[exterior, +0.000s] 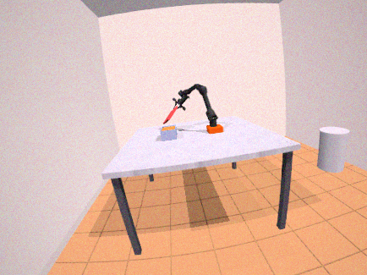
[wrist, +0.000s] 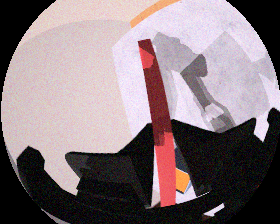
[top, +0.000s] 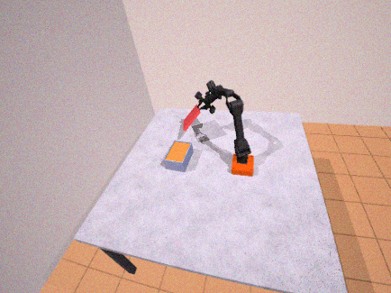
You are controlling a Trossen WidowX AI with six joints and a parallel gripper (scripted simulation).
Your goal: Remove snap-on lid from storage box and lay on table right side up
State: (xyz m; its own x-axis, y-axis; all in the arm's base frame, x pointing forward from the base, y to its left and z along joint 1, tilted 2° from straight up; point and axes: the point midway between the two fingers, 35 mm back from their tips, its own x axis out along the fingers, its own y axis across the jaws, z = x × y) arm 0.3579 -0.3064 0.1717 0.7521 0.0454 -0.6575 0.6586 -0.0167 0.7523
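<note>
Now: the lid 50 mm ahead of my gripper tip, 40 mm to the left of it and 50 mm below it. The rest, counted from my gripper tip: storage box (40 mm ahead, 350 mm to the left, 170 mm below).
</note>
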